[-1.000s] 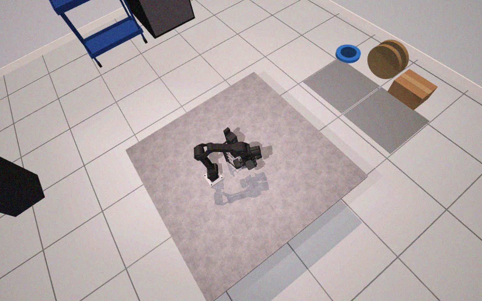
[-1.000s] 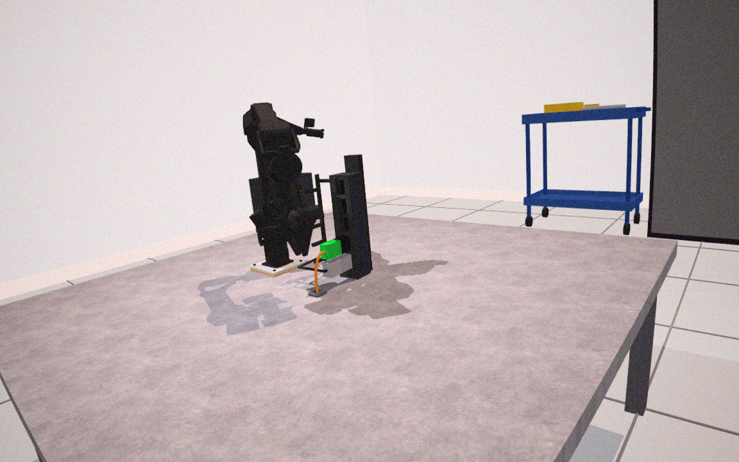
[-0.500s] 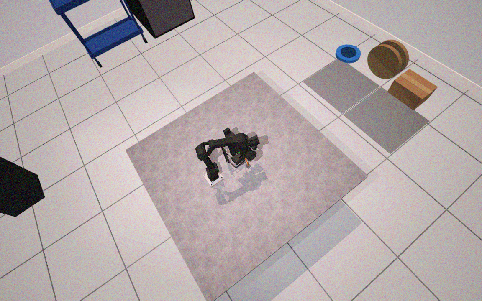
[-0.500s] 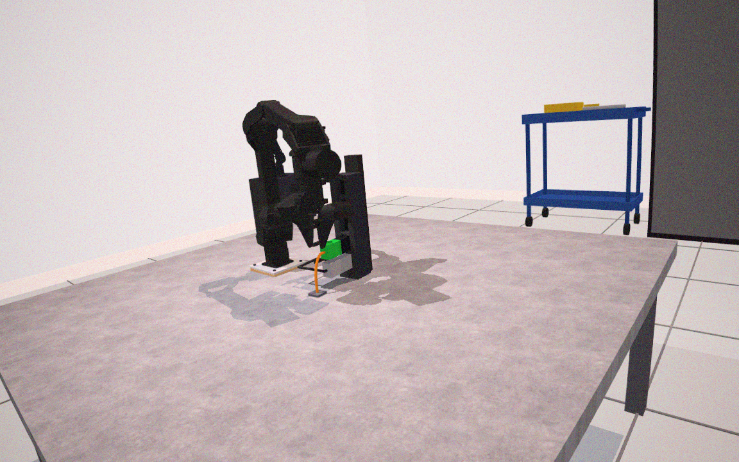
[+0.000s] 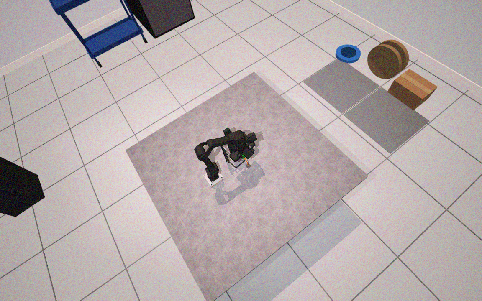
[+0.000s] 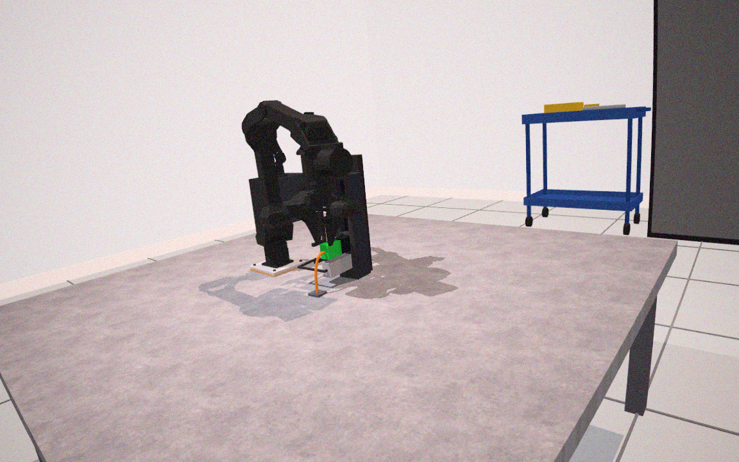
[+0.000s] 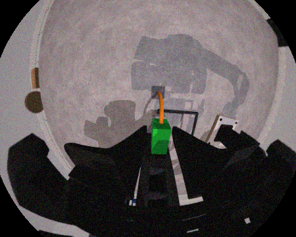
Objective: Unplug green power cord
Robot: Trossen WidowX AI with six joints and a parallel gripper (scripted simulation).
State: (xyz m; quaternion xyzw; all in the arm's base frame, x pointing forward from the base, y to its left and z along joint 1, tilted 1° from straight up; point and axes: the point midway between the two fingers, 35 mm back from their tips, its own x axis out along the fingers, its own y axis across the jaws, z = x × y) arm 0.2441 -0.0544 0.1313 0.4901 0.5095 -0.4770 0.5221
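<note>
Right now my gripper tip is 40 mm to the right of the green plug, 10 mm past it and 10 mm above it.
</note>
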